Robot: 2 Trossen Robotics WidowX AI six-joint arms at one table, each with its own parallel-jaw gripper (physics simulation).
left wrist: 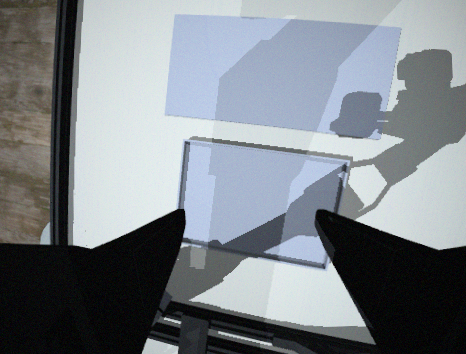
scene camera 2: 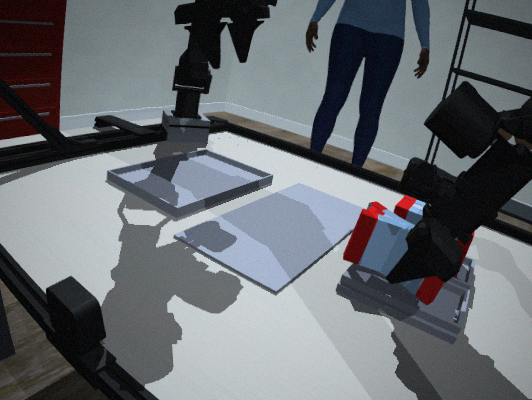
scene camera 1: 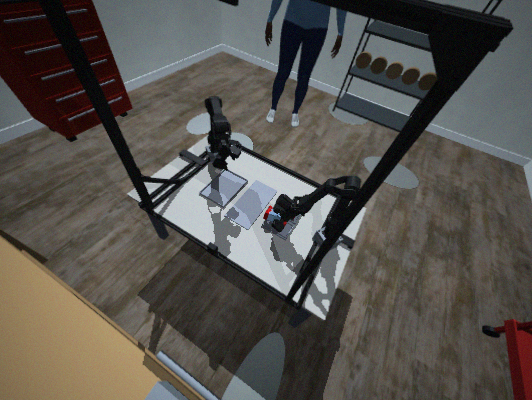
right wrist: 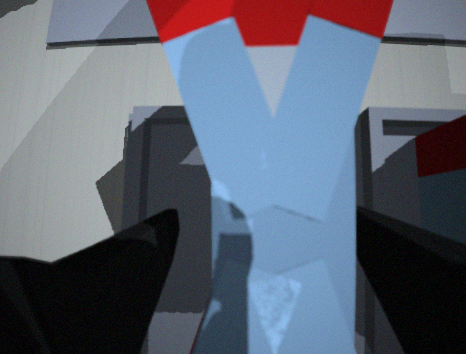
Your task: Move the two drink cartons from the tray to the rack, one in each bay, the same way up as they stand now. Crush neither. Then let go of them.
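Frame: origin at the left arm's base, x up, y back, z right, level; millimetres.
Seen in the pictures: left gripper, fingertip midpoint: [left wrist: 250, 216] [scene camera 2: 230, 65] [scene camera 1: 230, 165]; right gripper, fingertip midpoint: [scene camera 2: 395, 268] [scene camera 1: 275, 220] [right wrist: 262, 218]; left arm's base, link origin: [scene camera 2: 185, 115] [scene camera 1: 214, 149].
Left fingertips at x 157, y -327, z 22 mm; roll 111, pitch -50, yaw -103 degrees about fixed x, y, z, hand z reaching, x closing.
Note:
Pixels of each thing's top centre, then the offset from my left fingertips to it. "spot": a spot on its surface instead.
- blue carton with red ends, surface spot: [right wrist: 280, 165] [scene camera 1: 275, 213] spot: dx -128, dy -302, dz -138 mm
- two-bay rack, top centre: [right wrist: 359, 279] [scene camera 2: 419, 266] [scene camera 1: 282, 217] dx -193, dy -312, dz -194 mm
- second carton, surface spot: [right wrist: 442, 200] spot: dx -187, dy -265, dz -205 mm
- tray, top centre: [left wrist: 254, 205] [scene camera 2: 194, 172] [scene camera 1: 224, 185] dx -197, dy +35, dz +24 mm
A blue carton with red ends [scene camera 1: 272, 216] [scene camera 2: 377, 245] [right wrist: 280, 165] rests in one bay of the two-bay rack [scene camera 2: 430, 321] [right wrist: 132, 210]. A second carton [scene camera 2: 415, 212] [right wrist: 442, 200] is at the other bay, partly hidden by the right arm. My right gripper [scene camera 2: 415, 252] [right wrist: 262, 218] is open, its fingers on either side of the first carton; a gap shows at one finger, and contact at the other is unclear. My left gripper [scene camera 2: 230, 65] [left wrist: 250, 216] is open and empty, high above the tray [scene camera 1: 212, 201] [scene camera 2: 220, 199] [left wrist: 183, 190], which holds no carton.
A flat pale-blue panel [scene camera 1: 255, 195] [scene camera 2: 280, 240] [left wrist: 195, 65] lies between tray and rack. A dark frame rail [scene camera 2: 320, 160] runs along the table's back edge, and a dark block [scene camera 2: 75, 307] sits on the front rail. A person [scene camera 1: 302, 45] stands behind the table.

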